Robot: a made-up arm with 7 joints.
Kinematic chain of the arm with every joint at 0, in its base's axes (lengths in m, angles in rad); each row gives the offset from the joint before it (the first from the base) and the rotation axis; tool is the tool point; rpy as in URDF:
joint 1: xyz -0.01 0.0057 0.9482 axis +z
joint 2: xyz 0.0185 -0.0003 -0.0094 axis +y
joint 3: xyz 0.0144 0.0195 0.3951 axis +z
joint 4: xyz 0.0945 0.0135 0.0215 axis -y
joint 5: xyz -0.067 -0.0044 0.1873 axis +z
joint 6: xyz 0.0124 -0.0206 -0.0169 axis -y
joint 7: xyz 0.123 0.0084 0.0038 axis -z
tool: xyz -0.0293 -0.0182 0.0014 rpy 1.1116 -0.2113 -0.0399
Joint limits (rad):
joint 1: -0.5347..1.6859
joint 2: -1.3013..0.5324
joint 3: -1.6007..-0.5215
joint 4: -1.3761..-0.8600
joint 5: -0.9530..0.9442
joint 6: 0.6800..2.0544
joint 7: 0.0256..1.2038
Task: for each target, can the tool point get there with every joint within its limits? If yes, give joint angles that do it. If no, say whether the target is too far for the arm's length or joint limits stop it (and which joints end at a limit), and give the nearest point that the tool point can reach.
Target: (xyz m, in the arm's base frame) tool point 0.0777 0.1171 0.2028
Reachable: no: joint limits stop it (at a limit: joint 1, joint 2, joint 3, joint 4, joint 6, joint 7) | nearest point 0.3404 -0.3988 1.0188 | short by 1.001 m
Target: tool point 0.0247 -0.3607 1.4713
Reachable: yes | joints 0.8949 -0.5691 -1.3511 -0.9185 -0.3287 1.1946 0.2192
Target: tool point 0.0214 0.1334 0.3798
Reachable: no: joint limits stop it (at a limit: joint 1, joint 2, joint 3, joint 4, joint 6, joint 7) | nearest point -0.5484 -0.0248 1.0156 | short by 0.868 m
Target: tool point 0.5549 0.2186 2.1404
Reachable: no: too far | nearest point 0.2946 0.1205 1.5686 | short by 0.636 m
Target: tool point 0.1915 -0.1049 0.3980
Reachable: no: joint limits stop it (at a limit: joint 1, joint 2, joint 3, joint 4, joint 6, joint 7) | nearest point 0.3398 -0.4069 1.0144 | short by 0.702 m
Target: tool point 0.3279 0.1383 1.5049
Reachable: yes | joints 1.0488 0.2337 -1.1781 -0.9055 0.5779 1.4444 0.5767
